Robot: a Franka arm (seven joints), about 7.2 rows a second.
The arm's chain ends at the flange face. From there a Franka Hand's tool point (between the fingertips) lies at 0.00 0.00 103.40 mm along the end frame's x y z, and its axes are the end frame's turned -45 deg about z.
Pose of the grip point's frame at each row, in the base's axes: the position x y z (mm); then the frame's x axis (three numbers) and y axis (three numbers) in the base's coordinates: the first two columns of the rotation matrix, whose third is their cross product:
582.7, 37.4, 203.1, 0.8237, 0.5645, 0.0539, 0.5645, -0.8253, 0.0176
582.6, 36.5, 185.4, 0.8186, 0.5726, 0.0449, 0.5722, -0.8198, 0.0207
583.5, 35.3, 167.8, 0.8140, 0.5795, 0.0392, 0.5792, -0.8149, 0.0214
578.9, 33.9, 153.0, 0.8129, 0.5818, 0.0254, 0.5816, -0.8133, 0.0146
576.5, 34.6, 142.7, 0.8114, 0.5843, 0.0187, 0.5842, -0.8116, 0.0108
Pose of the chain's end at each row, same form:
577.1, 35.8, 306.3, 0.9816, -0.1844, 0.0506, -0.1833, -0.9827, -0.0257
577.6, 35.6, 288.7, 0.9834, -0.1748, 0.0464, -0.1742, -0.9846, -0.0171
578.9, 34.8, 271.1, 0.9851, -0.1665, 0.0429, -0.1660, -0.9860, -0.0126
575.9, 33.6, 256.3, 0.9861, -0.1637, 0.0283, -0.1636, -0.9865, -0.0076
574.3, 34.4, 246.1, 0.9868, -0.1607, 0.0209, -0.1607, -0.9871, -0.0056

